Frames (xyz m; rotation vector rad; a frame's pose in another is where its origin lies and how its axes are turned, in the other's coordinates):
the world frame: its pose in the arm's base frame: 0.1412 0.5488 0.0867 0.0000 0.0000 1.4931
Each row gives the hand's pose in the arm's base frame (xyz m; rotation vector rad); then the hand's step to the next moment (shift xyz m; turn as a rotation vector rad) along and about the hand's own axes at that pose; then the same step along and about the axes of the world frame.
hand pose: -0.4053 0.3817 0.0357 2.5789 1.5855 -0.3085
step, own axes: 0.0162 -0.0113 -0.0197 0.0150 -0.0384 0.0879
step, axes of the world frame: 0.0228 0.0024 0.0158 0.0109 0.0392 -0.0882
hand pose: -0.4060 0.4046 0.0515 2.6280 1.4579 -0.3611
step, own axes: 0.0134 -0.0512 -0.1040 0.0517 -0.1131 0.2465
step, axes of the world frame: 0.0586 0.0254 0.0976 0.0413 0.1103 -0.2497
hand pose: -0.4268 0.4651 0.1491 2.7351 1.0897 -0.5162
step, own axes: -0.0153 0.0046 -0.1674 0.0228 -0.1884 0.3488
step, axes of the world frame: 0.0339 -0.0336 0.1612 0.0427 0.2087 -0.3351
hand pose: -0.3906 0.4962 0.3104 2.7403 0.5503 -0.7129
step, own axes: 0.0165 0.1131 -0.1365 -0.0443 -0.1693 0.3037
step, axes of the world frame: -0.0416 -0.1208 0.1240 0.0189 0.2345 -0.2598
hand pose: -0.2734 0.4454 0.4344 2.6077 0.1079 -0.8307
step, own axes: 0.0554 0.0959 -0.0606 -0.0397 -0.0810 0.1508
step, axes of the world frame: -0.0589 -0.1013 0.0471 0.0063 0.1302 -0.1178
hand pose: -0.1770 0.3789 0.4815 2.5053 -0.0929 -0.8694
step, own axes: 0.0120 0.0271 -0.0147 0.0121 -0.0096 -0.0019
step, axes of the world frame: -0.0186 -0.0223 0.0158 0.0074 -0.0093 -0.0100
